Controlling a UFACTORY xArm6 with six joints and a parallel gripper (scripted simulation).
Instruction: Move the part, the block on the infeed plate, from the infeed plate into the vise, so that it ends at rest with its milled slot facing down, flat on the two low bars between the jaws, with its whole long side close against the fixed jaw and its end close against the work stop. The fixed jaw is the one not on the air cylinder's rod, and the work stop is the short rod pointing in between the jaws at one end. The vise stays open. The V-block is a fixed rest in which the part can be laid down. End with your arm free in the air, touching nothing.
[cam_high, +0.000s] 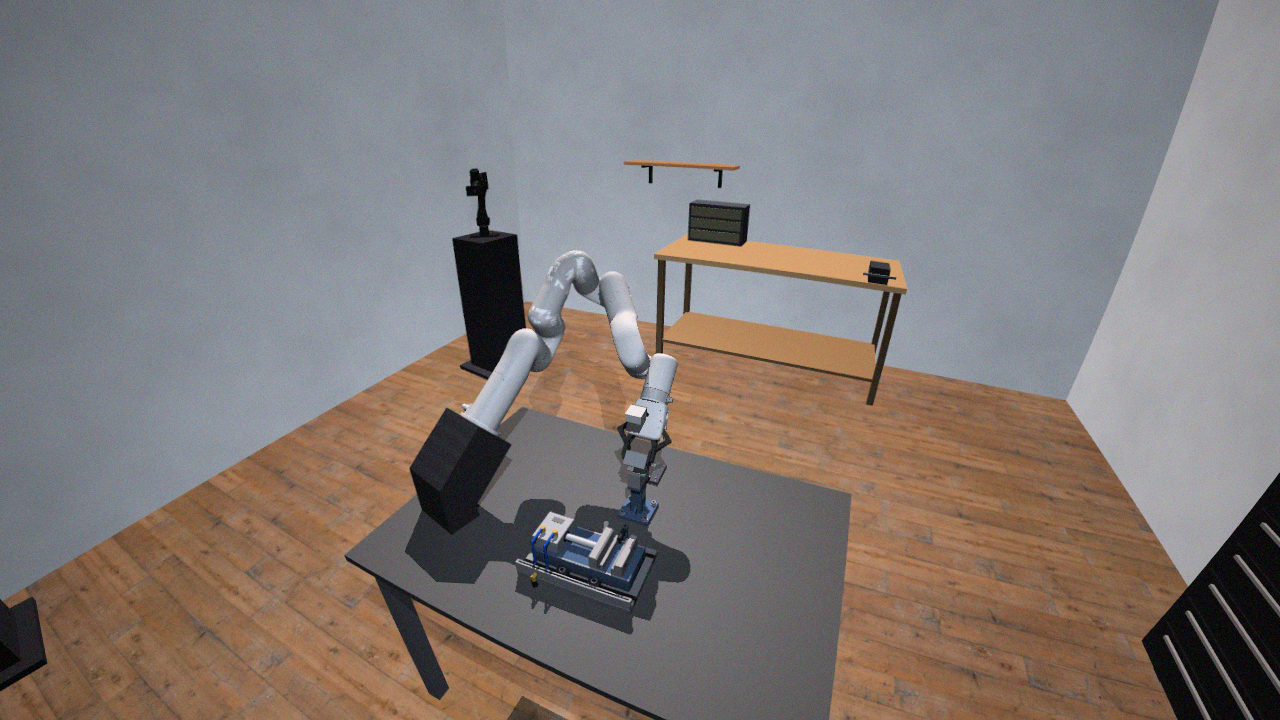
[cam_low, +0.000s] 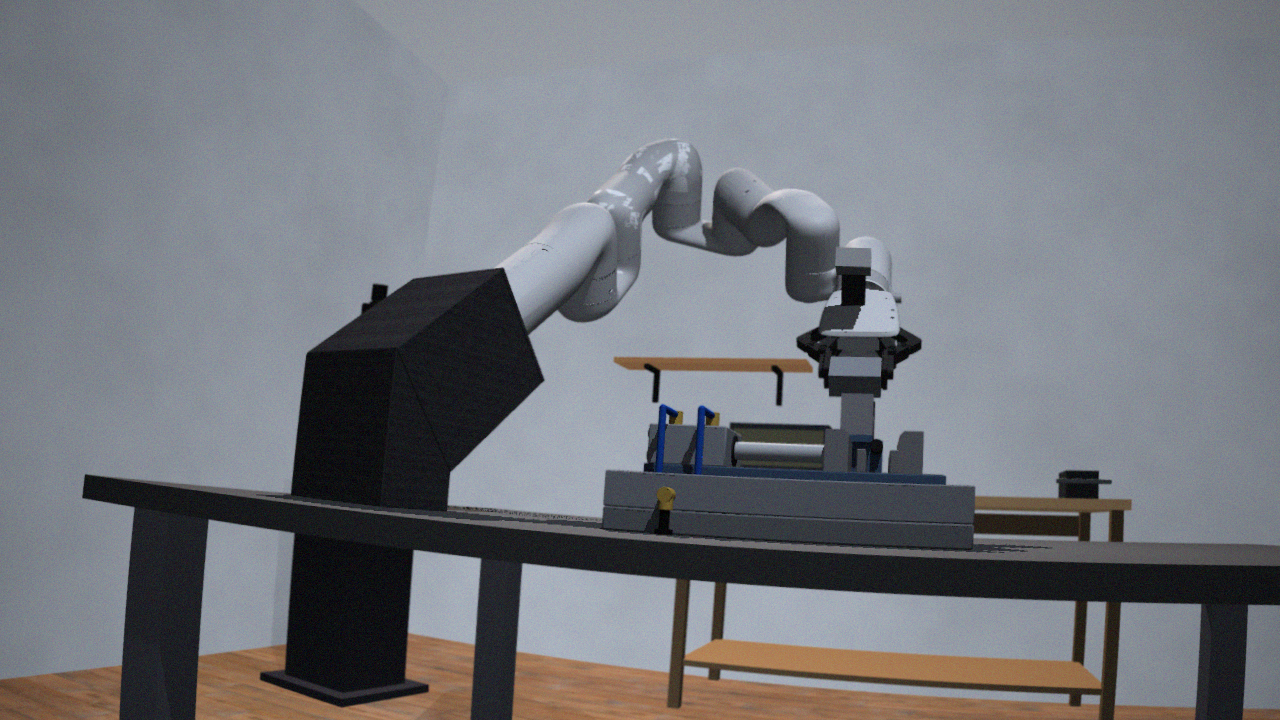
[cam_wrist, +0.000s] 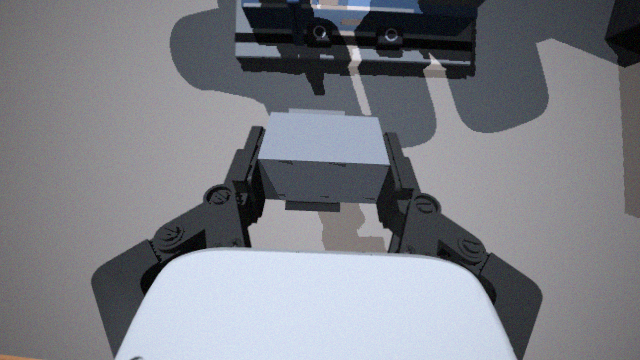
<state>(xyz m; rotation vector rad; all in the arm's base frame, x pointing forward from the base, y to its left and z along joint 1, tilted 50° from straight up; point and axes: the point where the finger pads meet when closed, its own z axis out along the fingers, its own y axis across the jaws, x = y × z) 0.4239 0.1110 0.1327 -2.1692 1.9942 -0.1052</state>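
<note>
Right now my hand is 1 cm above the part. Round my hand: moving jaw 4 cm ahead, 22 cm to the right, 12 cm below; then work stop 7 cm ahead, 17 cm to the right, 10 cm below; then fixed jaw 11 cm ahead, 21 cm to the right, 12 cm below.
</note>
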